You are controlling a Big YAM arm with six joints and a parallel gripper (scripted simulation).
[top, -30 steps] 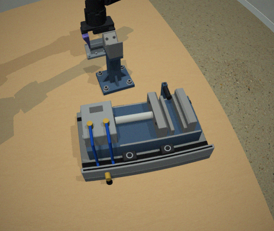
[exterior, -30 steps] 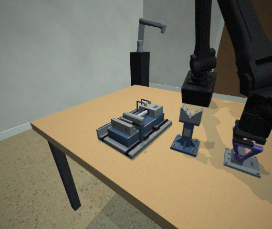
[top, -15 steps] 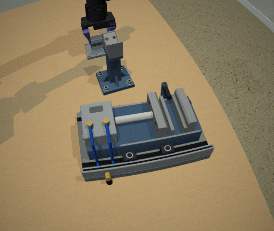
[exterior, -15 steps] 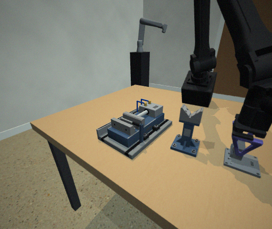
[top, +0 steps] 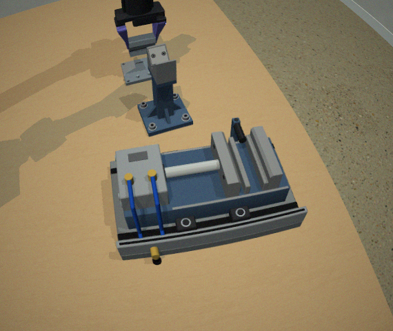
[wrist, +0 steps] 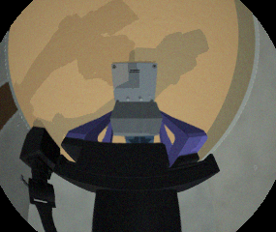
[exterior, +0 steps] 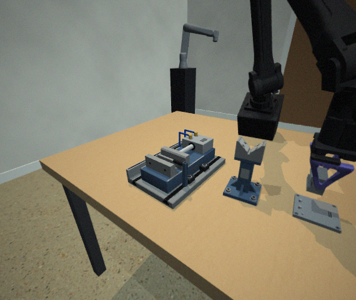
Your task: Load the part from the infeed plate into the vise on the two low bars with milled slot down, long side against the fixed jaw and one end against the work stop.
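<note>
Now: hand 9 cm above the infeed plate and 2 cm to the right of it. From my hand the other things lie so: grey part: 1 cm to the right; v-block stand: 16 cm to the right, 4 cm below, 3 cm ahead; black work stop: 31 cm to the right, 13 cm ahead, 1 cm below.
</note>
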